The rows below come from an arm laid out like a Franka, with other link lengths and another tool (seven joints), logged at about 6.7 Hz.
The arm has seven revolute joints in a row. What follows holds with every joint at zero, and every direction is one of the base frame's. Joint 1 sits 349.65 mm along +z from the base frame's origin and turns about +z. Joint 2 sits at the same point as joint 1 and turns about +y. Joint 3 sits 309.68 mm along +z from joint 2 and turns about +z. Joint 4 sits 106.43 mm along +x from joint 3 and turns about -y. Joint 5 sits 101.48 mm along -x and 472.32 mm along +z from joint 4 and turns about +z. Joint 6 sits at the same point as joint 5 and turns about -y. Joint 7 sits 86.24 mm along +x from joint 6 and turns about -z. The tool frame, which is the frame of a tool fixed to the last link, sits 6.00 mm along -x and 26.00 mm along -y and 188.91 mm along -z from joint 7; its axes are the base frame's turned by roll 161.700, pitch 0.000 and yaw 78.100 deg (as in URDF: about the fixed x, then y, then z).
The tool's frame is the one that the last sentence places.
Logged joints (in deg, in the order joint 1, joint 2, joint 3, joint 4, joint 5, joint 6, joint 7), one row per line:
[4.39 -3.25 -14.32 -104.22 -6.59 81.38 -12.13]
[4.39 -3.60 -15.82 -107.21 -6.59 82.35 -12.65]
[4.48 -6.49 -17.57 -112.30 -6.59 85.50 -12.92]
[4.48 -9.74 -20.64 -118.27 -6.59 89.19 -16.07]
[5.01 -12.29 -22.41 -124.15 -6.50 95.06 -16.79]
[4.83 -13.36 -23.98 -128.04 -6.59 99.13 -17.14]
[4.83 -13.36 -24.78 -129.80 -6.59 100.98 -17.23]
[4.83 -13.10 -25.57 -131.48 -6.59 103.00 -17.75]
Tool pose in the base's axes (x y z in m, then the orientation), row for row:
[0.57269 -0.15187 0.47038 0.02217 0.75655 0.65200 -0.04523]
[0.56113 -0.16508 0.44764 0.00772 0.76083 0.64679 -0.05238]
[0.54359 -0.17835 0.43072 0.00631 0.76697 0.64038 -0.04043]
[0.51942 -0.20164 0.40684 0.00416 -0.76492 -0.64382 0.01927]
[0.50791 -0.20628 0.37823 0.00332 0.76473 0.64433 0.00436]
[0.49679 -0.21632 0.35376 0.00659 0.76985 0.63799 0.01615]
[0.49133 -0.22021 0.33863 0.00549 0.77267 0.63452 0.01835]
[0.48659 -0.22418 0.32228 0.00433 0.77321 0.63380 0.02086]
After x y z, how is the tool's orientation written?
As a quaternion, w x y z.
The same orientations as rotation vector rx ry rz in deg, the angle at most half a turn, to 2 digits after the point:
[134.29 115.73 -8.03]
[136.28 115.85 -9.38]
[137.50 114.81 -7.25]
[-137.32 -115.58 3.46]
[137.36 115.73 0.78]
[137.99 114.36 2.89]
[138.60 113.82 3.29]
[138.79 113.77 3.74]

